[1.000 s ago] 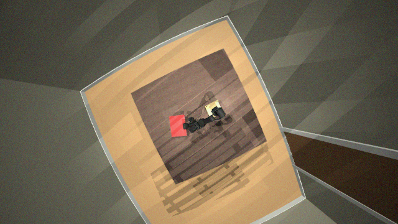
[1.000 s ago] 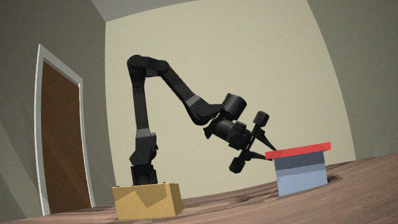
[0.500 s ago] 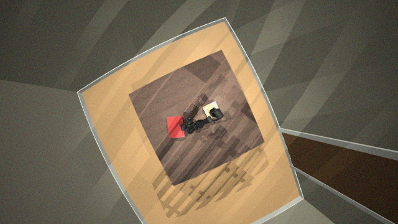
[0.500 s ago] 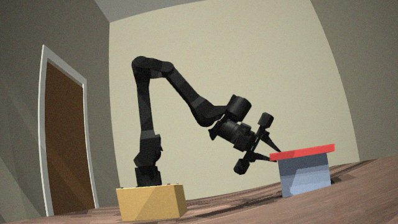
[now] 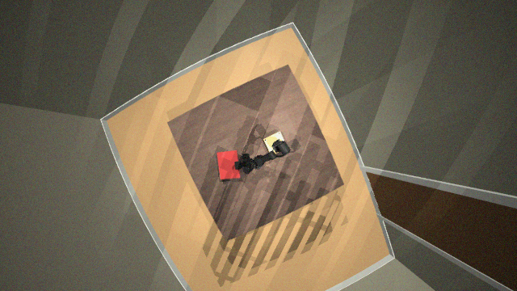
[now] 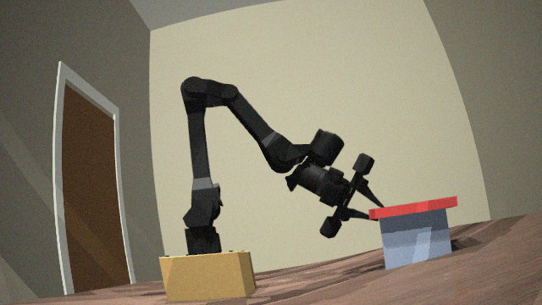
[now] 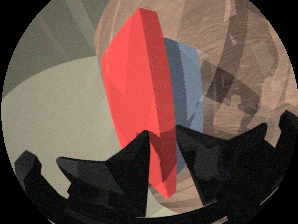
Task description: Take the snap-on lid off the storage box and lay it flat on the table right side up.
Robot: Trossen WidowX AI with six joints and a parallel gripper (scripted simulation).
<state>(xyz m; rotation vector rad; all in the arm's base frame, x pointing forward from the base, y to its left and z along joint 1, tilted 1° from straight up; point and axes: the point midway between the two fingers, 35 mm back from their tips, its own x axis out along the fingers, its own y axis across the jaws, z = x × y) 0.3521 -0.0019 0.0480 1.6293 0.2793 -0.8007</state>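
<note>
Now: the red lid 70 mm ahead of my gripper tip and 20 mm to the right of it. The rest, counted from my gripper tip: blue storage box: 70 mm ahead, 60 mm below, 20 mm to the right.
</note>
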